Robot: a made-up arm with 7 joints. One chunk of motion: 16 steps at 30 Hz.
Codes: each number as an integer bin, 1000 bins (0 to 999) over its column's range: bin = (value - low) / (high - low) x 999, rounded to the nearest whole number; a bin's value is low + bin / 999 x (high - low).
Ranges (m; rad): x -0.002..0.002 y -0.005..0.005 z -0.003..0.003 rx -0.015..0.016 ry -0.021..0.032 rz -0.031..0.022
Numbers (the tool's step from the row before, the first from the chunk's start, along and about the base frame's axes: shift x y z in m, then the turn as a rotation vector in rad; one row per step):
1: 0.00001 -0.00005 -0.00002 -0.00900 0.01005 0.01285
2: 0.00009 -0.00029 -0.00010 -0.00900 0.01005 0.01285
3: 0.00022 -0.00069 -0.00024 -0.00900 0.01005 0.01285
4: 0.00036 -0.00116 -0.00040 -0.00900 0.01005 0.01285
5: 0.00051 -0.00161 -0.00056 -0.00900 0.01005 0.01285
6: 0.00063 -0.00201 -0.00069 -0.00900 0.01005 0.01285
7: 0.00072 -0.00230 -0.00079 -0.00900 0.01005 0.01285
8: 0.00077 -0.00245 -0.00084 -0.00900 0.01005 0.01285
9: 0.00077 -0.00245 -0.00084 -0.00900 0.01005 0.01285
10: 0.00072 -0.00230 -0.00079 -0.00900 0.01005 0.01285
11: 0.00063 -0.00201 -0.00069 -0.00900 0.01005 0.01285
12: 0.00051 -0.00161 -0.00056 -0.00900 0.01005 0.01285
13: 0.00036 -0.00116 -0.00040 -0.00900 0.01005 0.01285
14: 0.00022 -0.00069 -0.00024 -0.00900 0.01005 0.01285
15: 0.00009 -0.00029 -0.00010 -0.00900 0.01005 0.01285
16: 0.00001 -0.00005 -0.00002 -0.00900 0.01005 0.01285
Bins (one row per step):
1: 502 495 496 193 585 827
2: 522 471 483 193 585 827
3: 554 431 460 193 585 827
4: 589 384 433 193 585 827
5: 627 339 406 193 585 827
6: 657 299 385 193 585 827
7: 679 270 368 193 585 827
8: 692 255 360 193 585 827
9: 692 255 360 193 585 827
10: 679 270 368 193 585 827
11: 657 299 385 193 585 827
12: 627 339 406 193 585 827
13: 589 384 433 193 585 827
14: 554 431 460 193 585 827
15: 522 471 483 193 585 827
16: 502 495 496 193 585 827

